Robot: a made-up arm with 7 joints. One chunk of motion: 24 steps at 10 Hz.
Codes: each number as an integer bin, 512 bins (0 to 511) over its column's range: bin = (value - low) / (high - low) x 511, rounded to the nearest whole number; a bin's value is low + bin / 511 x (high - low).
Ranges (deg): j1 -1.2..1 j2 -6.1..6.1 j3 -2.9..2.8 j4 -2.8..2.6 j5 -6..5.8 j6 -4.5..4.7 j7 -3.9..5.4
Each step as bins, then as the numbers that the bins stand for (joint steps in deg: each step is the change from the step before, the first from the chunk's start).
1 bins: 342 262 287 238 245 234 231
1 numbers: 0.272 0.155 0.301 -0.285 -0.342 -0.287 0.304
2 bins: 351 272 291 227 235 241 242
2 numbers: 0.311 0.394 0.346 -0.401 -0.573 -0.161 0.504
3 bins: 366 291 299 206 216 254 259
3 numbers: 0.376 0.848 0.435 -0.623 -1.012 0.073 0.814
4 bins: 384 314 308 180 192 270 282
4 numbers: 0.453 1.397 0.536 -0.898 -1.566 0.361 1.232
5 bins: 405 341 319 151 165 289 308
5 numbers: 0.544 2.041 0.658 -1.204 -2.190 0.703 1.705
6 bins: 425 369 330 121 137 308 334
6 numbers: 0.630 2.710 0.781 -1.521 -2.836 1.045 2.179
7 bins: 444 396 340 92 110 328 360
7 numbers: 0.712 3.354 0.893 -1.828 -3.460 1.405 2.652
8 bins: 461 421 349 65 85 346 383
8 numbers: 0.785 3.951 0.993 -2.113 -4.037 1.729 3.070
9 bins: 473 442 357 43 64 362 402
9 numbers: 0.836 4.453 1.082 -2.346 -4.522 2.017 3.416
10 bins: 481 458 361 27 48 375 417
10 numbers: 0.871 4.835 1.127 -2.515 -4.892 2.251 3.689
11 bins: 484 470 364 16 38 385 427
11 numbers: 0.884 5.121 1.160 -2.631 -5.123 2.432 3.871
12 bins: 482 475 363 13 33 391 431
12 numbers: 0.875 5.241 1.149 -2.663 -5.238 2.540 3.944
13 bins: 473 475 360 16 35 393 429
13 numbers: 0.836 5.241 1.116 -2.631 -5.192 2.576 3.908
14 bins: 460 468 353 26 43 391 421
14 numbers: 0.780 5.073 1.038 -2.525 -5.007 2.540 3.762
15 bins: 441 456 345 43 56 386 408
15 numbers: 0.699 4.787 0.948 -2.346 -4.707 2.450 3.525
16 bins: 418 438 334 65 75 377 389
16 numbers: 0.600 4.357 0.826 -2.113 -4.268 2.287 3.180
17 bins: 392 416 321 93 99 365 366
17 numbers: 0.488 3.832 0.681 -1.817 -3.714 2.071 2.761
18 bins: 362 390 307 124 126 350 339
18 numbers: 0.359 3.211 0.524 -1.490 -3.090 1.801 2.270
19 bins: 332 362 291 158 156 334 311
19 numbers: 0.229 2.543 0.346 -1.130 -2.398 1.513 1.760
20 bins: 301 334 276 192 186 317 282
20 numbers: 0.096 1.874 0.179 -0.771 -1.705 1.207 1.232
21 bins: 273 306 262 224 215 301 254
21 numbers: -0.025 1.206 0.023 -0.433 -1.035 0.919 0.723
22 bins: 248 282 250 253 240 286 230
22 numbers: -0.132 0.633 -0.111 -0.126 -0.458 0.649 0.286
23 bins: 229 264 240 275 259 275 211
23 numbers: -0.214 0.203 -0.223 0.106 -0.019 0.451 -0.060
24 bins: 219 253 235 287 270 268 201
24 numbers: -0.257 -0.060 -0.279 0.233 0.235 0.325 -0.242
